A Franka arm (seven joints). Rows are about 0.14 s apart.
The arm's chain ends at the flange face. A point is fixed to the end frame.
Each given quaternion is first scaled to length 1.
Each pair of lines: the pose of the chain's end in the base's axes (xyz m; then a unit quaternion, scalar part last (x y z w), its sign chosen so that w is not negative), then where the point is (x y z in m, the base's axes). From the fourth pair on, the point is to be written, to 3 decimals.
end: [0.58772 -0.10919 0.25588 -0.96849 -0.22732 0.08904 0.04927]
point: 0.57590 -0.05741 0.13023
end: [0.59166 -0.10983 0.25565 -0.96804 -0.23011 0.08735 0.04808]
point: 0.58005 -0.05824 0.12990
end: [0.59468 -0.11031 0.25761 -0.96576 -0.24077 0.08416 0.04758]
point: 0.58285 -0.05865 0.13191
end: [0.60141 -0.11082 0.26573 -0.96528 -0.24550 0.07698 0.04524]
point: 0.591 -0.059 0.140
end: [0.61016 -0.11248 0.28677 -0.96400 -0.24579 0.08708 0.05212]
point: 0.597 -0.060 0.162
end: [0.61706 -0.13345 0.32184 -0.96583 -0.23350 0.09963 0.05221]
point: 0.602 -0.082 0.197
